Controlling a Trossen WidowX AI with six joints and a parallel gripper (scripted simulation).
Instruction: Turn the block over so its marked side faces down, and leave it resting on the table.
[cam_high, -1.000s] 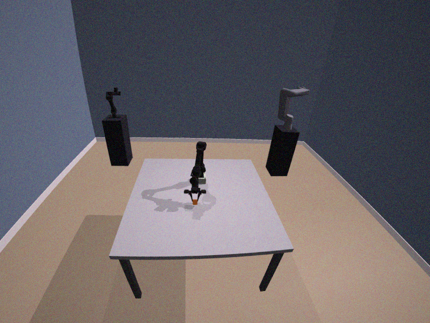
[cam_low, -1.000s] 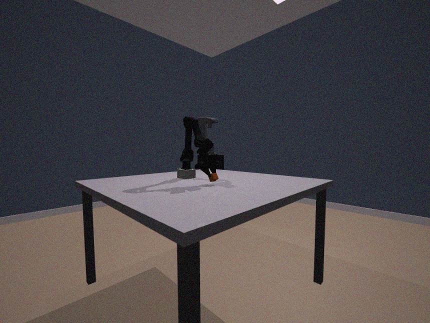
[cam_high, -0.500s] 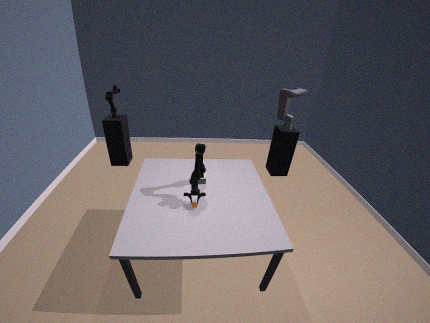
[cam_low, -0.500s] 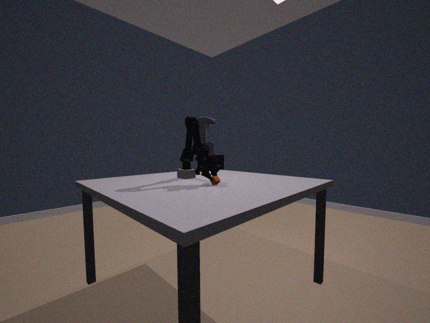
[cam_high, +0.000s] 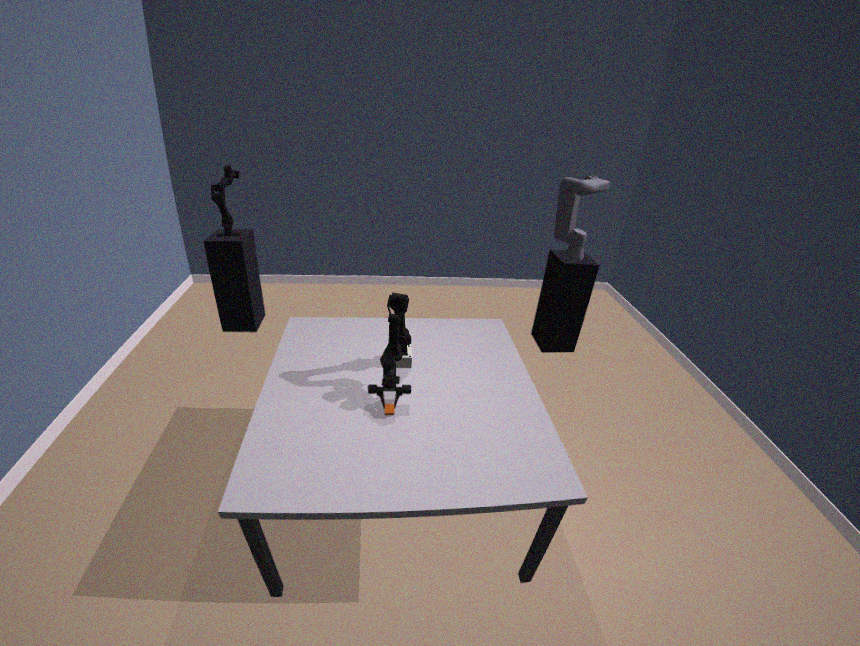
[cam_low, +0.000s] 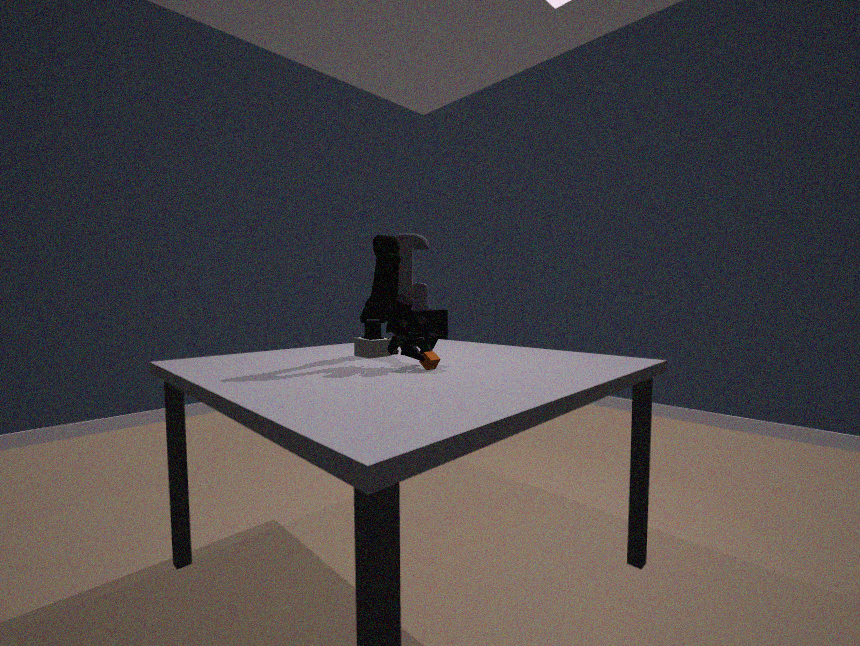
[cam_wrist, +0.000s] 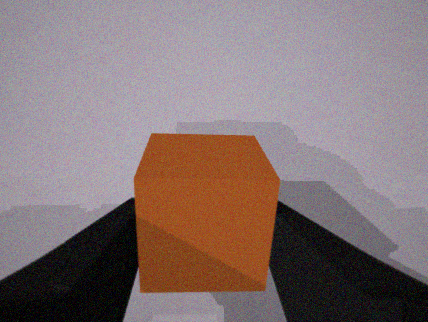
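The orange block lies 10 mm below my gripper tip.
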